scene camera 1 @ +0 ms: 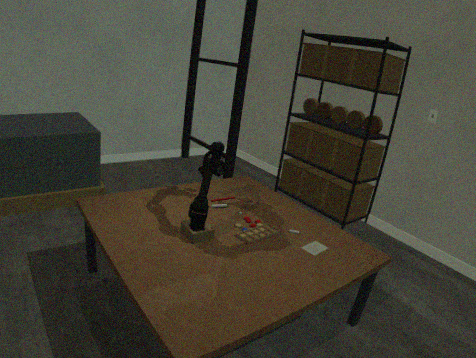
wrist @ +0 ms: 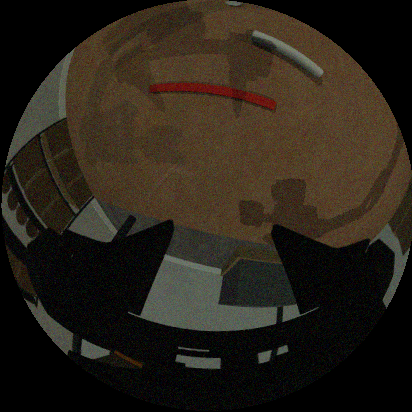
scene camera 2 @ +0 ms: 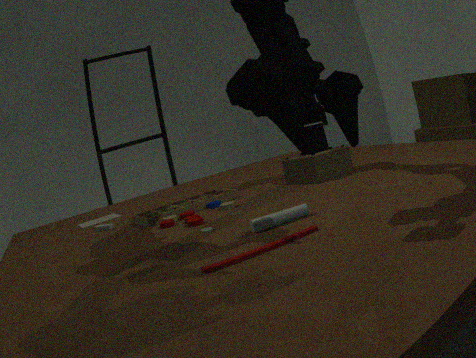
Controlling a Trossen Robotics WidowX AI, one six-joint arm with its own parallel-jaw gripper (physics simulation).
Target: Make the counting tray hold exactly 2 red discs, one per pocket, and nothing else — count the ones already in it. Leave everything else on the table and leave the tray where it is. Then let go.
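The tan counting tray (scene camera 1: 262, 237) (scene camera 2: 146, 219) lies on the table, with rows of pockets; the dim, grainy picture does not show whether any pocket holds a disc. Several red discs lie close together beside it: one group (scene camera 1: 247, 220) (scene camera 2: 193, 220) looks piled or touching, another red disc (scene camera 1: 258, 221) (scene camera 2: 167, 223) lies to one side, and one more (scene camera 1: 253, 225) (scene camera 2: 186, 215) is nearer the tray. A blue disc (scene camera 1: 245, 229) (scene camera 2: 213, 204) lies by the tray's edge. My gripper (scene camera 2: 336, 147) (wrist: 224, 227) is open and empty, above the table and away from the tray and discs.
A red rod (scene camera 1: 223, 199) (scene camera 2: 260, 249) (wrist: 212, 90) and a whitish cylinder (scene camera 1: 219, 205) (scene camera 2: 281, 218) (wrist: 287, 52) lie near the arm. A small pale disc (scene camera 1: 240, 213) (scene camera 2: 207, 230), a small white block (scene camera 1: 294, 231) (scene camera 2: 104, 227) and a white square (scene camera 1: 315, 248) (scene camera 2: 100, 220) also lie on the table.
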